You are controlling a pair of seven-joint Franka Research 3 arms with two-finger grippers.
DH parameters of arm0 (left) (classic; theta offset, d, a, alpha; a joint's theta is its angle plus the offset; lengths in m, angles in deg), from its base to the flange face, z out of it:
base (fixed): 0 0 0 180
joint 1: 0 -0.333 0 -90
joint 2: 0 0 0 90
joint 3: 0 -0.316 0.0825 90
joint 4: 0 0 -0.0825 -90
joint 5: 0 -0.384 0 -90
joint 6: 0 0 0.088 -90
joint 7: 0 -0.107 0 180
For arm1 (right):
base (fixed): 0 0 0 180
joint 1: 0 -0.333 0 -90
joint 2: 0 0 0 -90
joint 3: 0 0.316 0.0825 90
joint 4: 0 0 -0.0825 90
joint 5: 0 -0.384 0 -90
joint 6: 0 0 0.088 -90
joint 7: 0 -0.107 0 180
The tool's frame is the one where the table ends.
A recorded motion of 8 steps. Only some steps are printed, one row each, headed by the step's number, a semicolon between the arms.
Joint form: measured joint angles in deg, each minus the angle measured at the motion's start. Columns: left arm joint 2, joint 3, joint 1, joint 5, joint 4, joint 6, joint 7; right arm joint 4, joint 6, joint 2, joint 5, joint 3, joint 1, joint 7.
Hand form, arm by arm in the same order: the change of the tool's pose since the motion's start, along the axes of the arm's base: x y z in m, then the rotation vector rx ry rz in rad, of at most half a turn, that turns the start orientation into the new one. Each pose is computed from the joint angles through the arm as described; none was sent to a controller.
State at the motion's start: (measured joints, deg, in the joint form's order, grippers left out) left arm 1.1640 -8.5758 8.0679 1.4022 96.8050 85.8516 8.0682; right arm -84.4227 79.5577 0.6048 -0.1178 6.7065 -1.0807 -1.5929
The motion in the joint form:
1: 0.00 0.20 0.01 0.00 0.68 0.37 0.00; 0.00 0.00 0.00 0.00 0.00 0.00 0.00
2: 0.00 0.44 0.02 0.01 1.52 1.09 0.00; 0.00 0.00 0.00 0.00 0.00 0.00 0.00
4: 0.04 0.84 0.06 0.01 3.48 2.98 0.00; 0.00 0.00 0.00 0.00 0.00 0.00 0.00
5: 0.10 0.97 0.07 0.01 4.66 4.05 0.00; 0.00 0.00 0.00 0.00 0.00 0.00 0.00
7: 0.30 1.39 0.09 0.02 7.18 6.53 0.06; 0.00 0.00 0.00 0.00 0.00 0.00 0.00
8: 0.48 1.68 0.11 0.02 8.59 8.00 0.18; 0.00 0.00 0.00 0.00 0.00 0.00 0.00
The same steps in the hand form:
1: -0.0002 -0.0020 -0.0050 0.0000 0.0054 -0.0035; 0.0000 0.0000 0.0000 0.0000 0.0000 0.0000
2: 0.0001 -0.0043 -0.0109 0.0000 0.0075 -0.0076; 0.0000 0.0000 0.0000 0.0000 0.0000 0.0000
4: 0.0007 -0.0084 -0.0240 0.0002 0.0080 -0.0144; 0.0000 0.0000 0.0000 0.0000 0.0000 0.0000
5: 0.0006 -0.0097 -0.0316 0.0002 0.0089 -0.0164; 0.0000 0.0000 0.0000 0.0000 0.0000 0.0000
7: 0.0000 -0.0137 -0.0471 0.0001 0.0062 -0.0220; 0.0000 0.0000 0.0000 0.0000 0.0000 0.0000
8: -0.0007 -0.0165 -0.0550 0.0004 0.0020 -0.0247; 0.0000 0.0000 0.0000 0.0000 0.0000 0.0000

